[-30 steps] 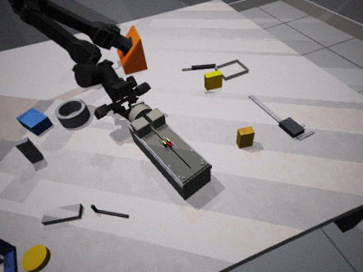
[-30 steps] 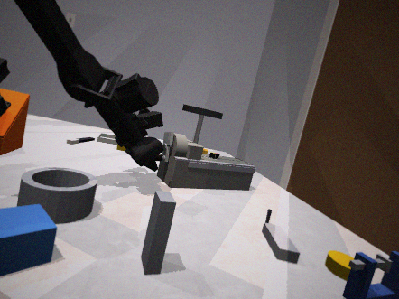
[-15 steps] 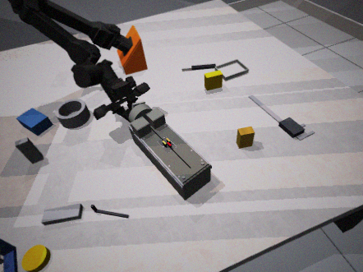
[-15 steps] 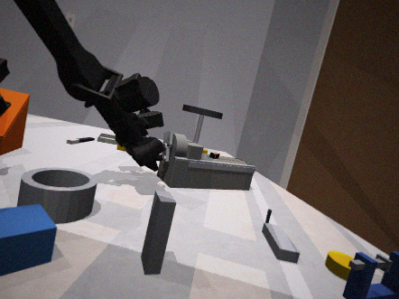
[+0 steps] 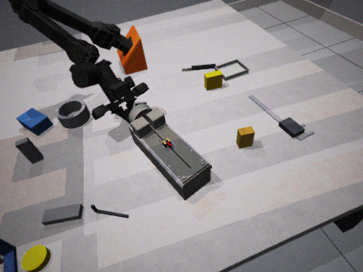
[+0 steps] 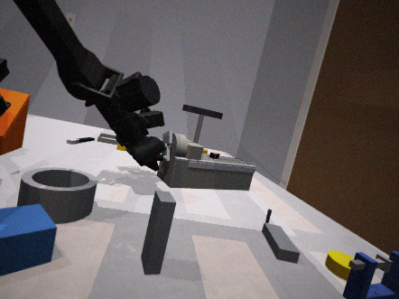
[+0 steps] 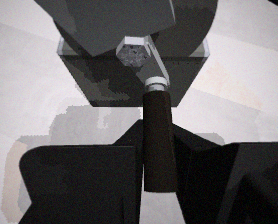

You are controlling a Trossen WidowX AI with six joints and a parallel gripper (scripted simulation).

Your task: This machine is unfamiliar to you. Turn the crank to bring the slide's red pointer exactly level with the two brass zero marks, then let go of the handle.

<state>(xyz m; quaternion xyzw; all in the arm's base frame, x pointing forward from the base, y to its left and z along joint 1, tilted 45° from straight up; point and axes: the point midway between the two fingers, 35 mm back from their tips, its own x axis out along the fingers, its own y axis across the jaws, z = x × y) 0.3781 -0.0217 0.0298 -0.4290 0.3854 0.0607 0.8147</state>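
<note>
The red pointer is 16 cm ahead of my gripper tip, 8 cm to the left of it and 5 cm above it. Also, from my gripper tip: black hex key: 25 cm ahead, 11 cm to the right, 2 cm below; dark crank handle: 3 cm above, 1 cm to the right, 1 cm behind; blue block: 33 cm to the right, 14 cm behind, 1 cm below.
</note>
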